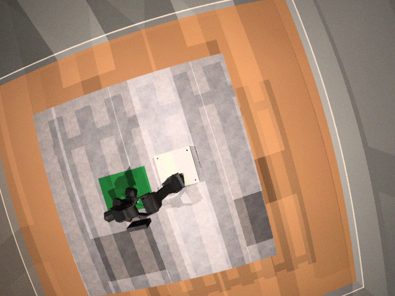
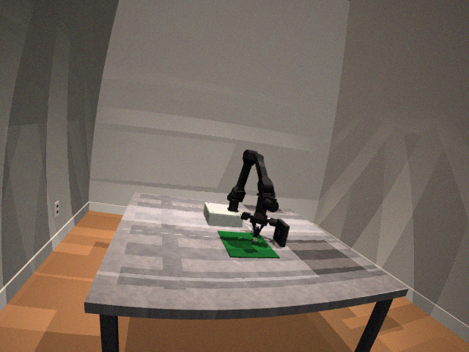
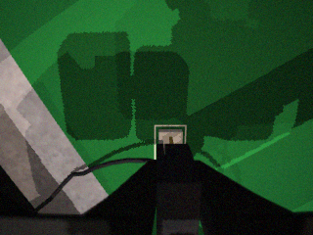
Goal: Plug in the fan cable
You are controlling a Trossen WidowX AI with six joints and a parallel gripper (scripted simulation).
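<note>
Right now the white four-pin header is 40 mm below my gripper tip and 10 mm behind it. From my gripper tip the other things lie so: board (60 mm below, 50 mm to the right, 50 mm ahead); black plug (10 mm behind, 10 mm above); fan (130 mm to the left, 20 mm behind, 20 mm above).
</note>
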